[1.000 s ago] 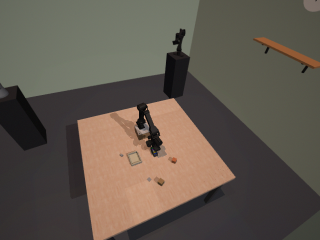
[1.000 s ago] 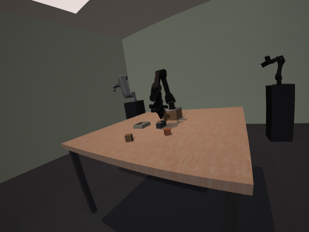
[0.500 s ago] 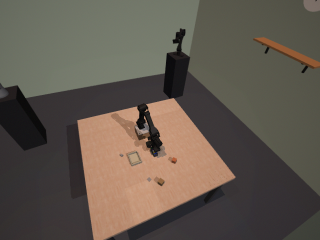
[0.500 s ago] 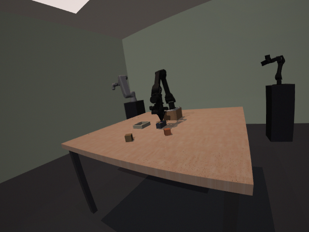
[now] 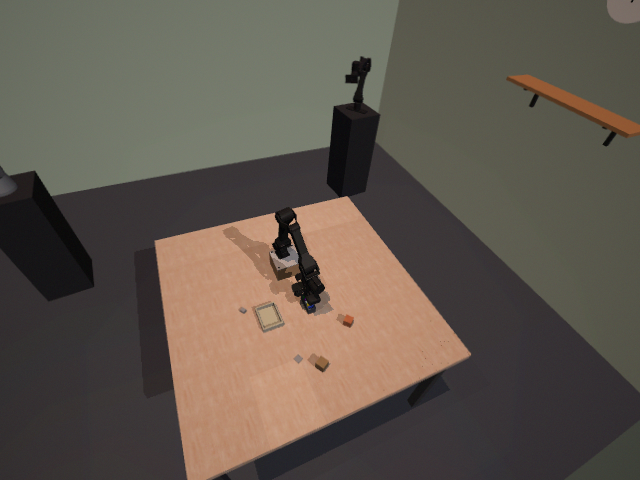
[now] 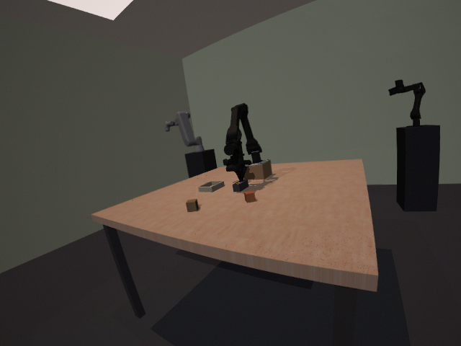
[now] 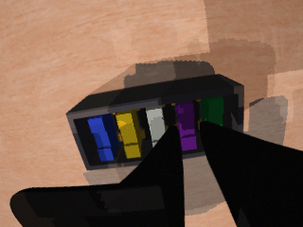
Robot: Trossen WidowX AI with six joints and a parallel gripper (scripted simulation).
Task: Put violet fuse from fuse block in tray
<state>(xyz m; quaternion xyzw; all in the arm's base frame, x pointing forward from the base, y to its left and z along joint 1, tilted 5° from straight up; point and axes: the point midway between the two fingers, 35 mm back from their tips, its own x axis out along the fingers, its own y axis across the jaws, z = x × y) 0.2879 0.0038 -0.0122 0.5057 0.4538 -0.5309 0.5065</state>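
Right now the violet fuse is 20 mm below my gripper tip. The rest, counted from my gripper tip: tray: 210 mm to the right, 40 mm below; then orange cube: 200 mm ahead, 130 mm to the left, 20 mm below; then brown cube: 330 mm ahead, 100 mm to the right, 20 mm below.
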